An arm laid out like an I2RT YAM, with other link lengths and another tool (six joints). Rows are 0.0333 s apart.
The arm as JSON. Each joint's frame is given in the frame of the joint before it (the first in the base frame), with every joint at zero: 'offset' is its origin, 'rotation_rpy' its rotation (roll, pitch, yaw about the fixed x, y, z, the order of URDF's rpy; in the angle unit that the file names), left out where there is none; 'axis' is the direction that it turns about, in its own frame. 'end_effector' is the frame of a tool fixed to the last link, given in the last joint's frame.
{
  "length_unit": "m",
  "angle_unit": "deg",
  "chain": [
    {
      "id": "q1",
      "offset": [
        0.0,
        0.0,
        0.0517
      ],
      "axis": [
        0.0,
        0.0,
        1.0
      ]
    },
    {
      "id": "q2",
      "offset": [
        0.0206,
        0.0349,
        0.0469
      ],
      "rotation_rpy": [
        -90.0,
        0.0,
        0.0
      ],
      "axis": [
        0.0,
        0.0,
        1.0
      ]
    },
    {
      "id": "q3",
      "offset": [
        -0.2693,
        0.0,
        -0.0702
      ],
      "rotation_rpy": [
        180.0,
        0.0,
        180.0
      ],
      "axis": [
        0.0,
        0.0,
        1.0
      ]
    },
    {
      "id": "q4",
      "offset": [
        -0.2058,
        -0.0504,
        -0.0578
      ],
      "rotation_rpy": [
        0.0,
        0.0,
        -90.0
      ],
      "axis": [
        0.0,
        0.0,
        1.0
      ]
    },
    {
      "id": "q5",
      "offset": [
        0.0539,
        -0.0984,
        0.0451
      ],
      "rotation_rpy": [
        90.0,
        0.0,
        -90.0
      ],
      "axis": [
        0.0,
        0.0,
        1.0
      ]
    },
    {
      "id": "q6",
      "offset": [
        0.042,
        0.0,
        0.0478
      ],
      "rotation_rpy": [
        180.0,
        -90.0,
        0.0
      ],
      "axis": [
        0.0,
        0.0,
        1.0
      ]
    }
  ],
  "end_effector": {
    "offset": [
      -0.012,
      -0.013,
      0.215
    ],
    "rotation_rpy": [
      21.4,
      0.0,
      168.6
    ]
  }
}
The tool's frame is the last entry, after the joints.
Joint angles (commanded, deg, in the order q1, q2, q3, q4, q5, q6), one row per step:
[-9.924 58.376 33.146 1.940 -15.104 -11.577]
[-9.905 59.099 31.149 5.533 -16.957 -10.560]
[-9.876 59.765 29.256 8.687 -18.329 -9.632]
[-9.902 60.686 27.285 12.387 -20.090 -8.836]
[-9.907 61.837 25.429 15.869 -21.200 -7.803]
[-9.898 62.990 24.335 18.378 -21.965 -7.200]
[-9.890 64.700 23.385 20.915 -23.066 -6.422]
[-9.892 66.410 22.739 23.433 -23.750 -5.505]
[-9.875 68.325 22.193 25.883 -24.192 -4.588]
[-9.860 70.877 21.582 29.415 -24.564 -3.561]
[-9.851 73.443 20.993 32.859 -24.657 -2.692]
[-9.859 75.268 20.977 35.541 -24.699 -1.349]
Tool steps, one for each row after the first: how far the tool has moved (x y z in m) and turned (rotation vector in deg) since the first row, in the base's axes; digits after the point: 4 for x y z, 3 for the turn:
[0.0020 0.0078 -0.0025 1.494 -0.862 1.347]
[0.0028 0.0136 -0.0062 2.757 -1.403 2.311]
[0.0039 0.0208 -0.0089 3.987 -2.164 3.654]
[0.0048 0.0251 -0.0136 5.249 -2.513 4.331]
[0.0062 0.0281 -0.0169 6.027 -2.694 4.853]
[0.0080 0.0324 -0.0225 7.168 -2.467 5.605]
[0.0108 0.0346 -0.0257 8.223 -2.474 5.929]
[0.0140 0.0359 -0.0301 9.227 -2.299 6.034]
[0.0189 0.0365 -0.0335 10.221 -2.467 6.068]
[0.0237 0.0359 -0.0376 10.990 -2.584 5.888]
[0.0288 0.0349 -0.0361 12.056 -3.151 5.543]

